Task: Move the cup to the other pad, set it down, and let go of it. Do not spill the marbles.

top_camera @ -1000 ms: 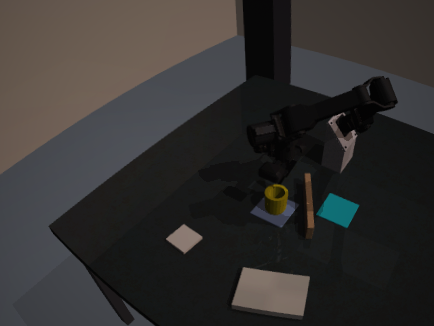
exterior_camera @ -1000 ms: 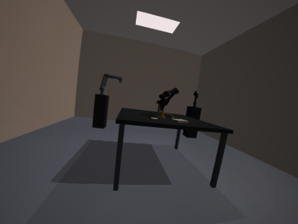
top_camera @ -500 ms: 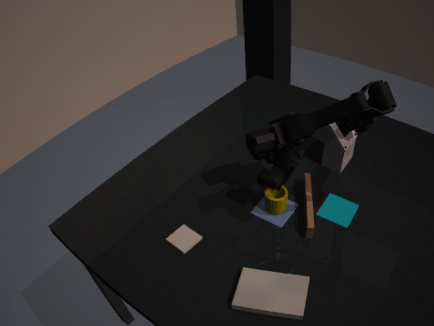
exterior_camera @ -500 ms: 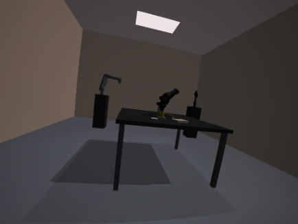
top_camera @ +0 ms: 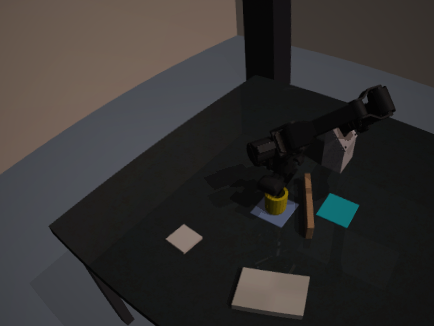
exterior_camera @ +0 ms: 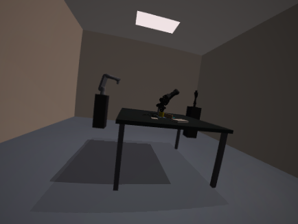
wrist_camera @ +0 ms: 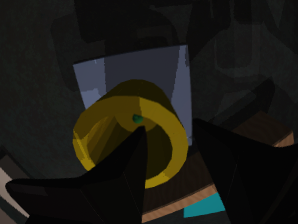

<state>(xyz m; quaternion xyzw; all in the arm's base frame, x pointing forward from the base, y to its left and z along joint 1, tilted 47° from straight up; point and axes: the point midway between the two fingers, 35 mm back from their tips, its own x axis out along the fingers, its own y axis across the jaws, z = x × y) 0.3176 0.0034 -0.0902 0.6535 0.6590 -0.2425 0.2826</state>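
The yellow cup is 2 cm below my gripper tip and 2 cm ahead of it. Also, from my gripper tip: blue marble 4 cm ahead, 3 cm below, 1 cm to the right; wooden bar 9 cm to the left, 4 cm below, 3 cm behind; blue-grey pad 6 cm below, 3 cm ahead.
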